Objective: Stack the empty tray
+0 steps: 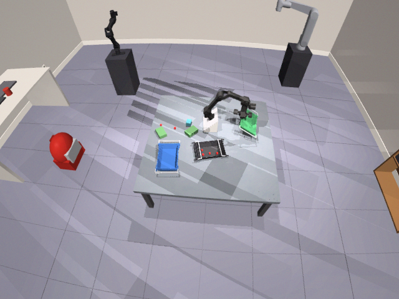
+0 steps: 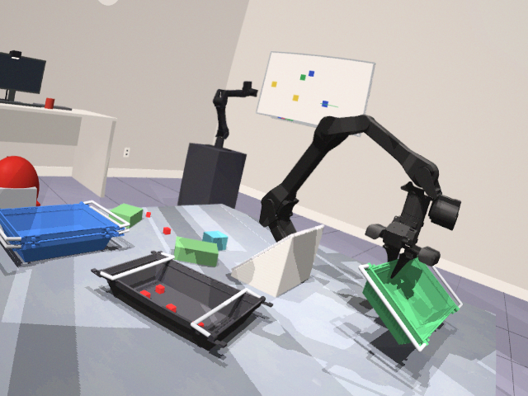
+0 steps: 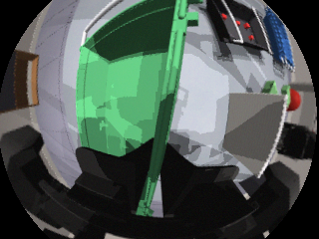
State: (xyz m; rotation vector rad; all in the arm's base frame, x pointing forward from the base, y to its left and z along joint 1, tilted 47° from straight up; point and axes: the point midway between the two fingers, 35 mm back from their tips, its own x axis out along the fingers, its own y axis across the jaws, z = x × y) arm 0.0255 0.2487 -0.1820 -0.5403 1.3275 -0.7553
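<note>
My gripper tip is 2 cm short of the green tray, 8 cm to the right of it and 1 cm above it. The rest, counted from my gripper tip: cyan block (2 cm behind, 55 cm to the right, 11 cm below).
</note>
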